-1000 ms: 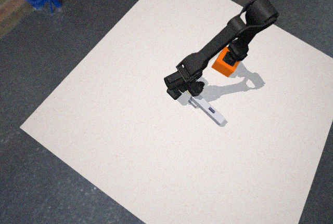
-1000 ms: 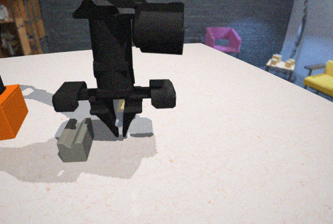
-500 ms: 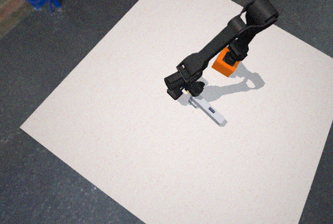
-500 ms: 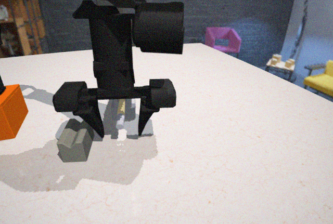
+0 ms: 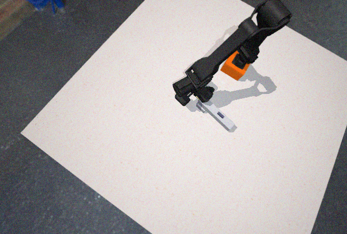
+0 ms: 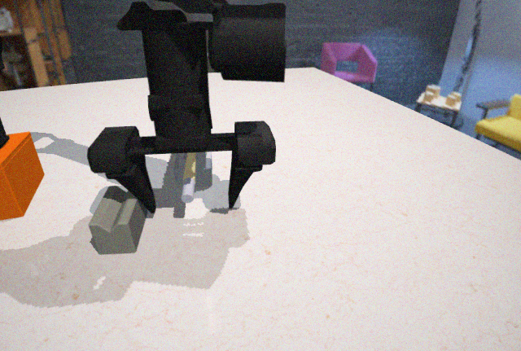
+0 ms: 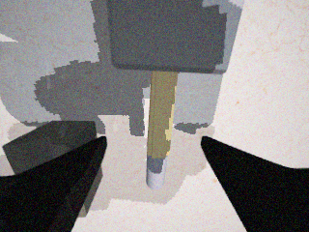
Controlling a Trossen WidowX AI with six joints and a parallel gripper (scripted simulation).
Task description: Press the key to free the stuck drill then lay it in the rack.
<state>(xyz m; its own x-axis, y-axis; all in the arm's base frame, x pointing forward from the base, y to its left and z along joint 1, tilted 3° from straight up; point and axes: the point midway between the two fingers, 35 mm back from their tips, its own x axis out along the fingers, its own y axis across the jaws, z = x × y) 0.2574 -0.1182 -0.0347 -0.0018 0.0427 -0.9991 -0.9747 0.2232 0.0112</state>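
My gripper tip is now 40 mm to the right of the drill, 40 mm below it and 10 mm short of it. The rest, counted from my gripper tip: grey v-notched rack 80 mm behind, 10 mm above; dark key 170 mm to the left, 40 mm ahead, 40 mm above.
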